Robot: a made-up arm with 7 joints. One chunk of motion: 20 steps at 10 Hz.
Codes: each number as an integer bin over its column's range. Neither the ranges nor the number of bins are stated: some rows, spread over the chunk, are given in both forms.
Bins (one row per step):
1: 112 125 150 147 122 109
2: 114 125 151 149 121 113
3: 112 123 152 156 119 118
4: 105 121 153 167 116 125
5: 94 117 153 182 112 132
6: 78 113 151 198 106 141
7: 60 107 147 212 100 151
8: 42 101 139 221 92 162
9: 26 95 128 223 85 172
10: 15 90 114 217 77 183
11: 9 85 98 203 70 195
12: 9 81 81 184 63 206
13: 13 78 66 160 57 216
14: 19 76 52 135 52 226
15: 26 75 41 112 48 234
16: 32 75 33 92 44 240
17: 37 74 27 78 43 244
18: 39 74 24 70 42 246
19: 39 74 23 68 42 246
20: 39 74 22 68 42 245
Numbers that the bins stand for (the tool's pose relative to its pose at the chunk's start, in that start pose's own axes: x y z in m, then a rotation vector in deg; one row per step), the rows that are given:
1: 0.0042 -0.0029 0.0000 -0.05 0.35 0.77
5: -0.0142 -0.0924 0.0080 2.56 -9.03 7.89
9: -0.0835 -0.3382 -0.0587 5.62 -34.33 20.29
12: -0.1008 -0.4947 -0.1840 2.71 -54.95 30.82
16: -0.0774 -0.5618 -0.3120 -4.15 -72.76 41.35
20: -0.0702 -0.5729 -0.3413 -5.93 -74.64 42.90
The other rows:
2: 0.0062 -0.0029 0.0027 0.10 -0.59 2.01
3: 0.0042 -0.0253 0.0053 0.62 -2.47 3.56
4: -0.0029 -0.0476 0.0080 1.44 -5.28 5.73
6: -0.0305 -0.1371 0.0027 3.75 -14.65 10.68
7: -0.0488 -0.2041 -0.0080 4.80 -20.27 13.78
8: -0.0672 -0.2712 -0.0293 5.47 -27.77 17.19
10: -0.0947 -0.3941 -0.0960 5.17 -41.83 23.69
11: -0.1008 -0.4500 -0.1387 4.13 -48.39 27.41
13: -0.0967 -0.5282 -0.2240 0.92 -60.58 33.92
14: -0.0906 -0.5506 -0.2613 -0.94 -65.26 37.02
15: -0.0835 -0.5618 -0.2907 -2.65 -69.01 39.49
17: -0.0723 -0.5729 -0.3280 -5.19 -73.70 42.59
18: -0.0702 -0.5729 -0.3360 -5.78 -74.64 43.21
19: -0.0702 -0.5729 -0.3387 -5.93 -74.64 43.21

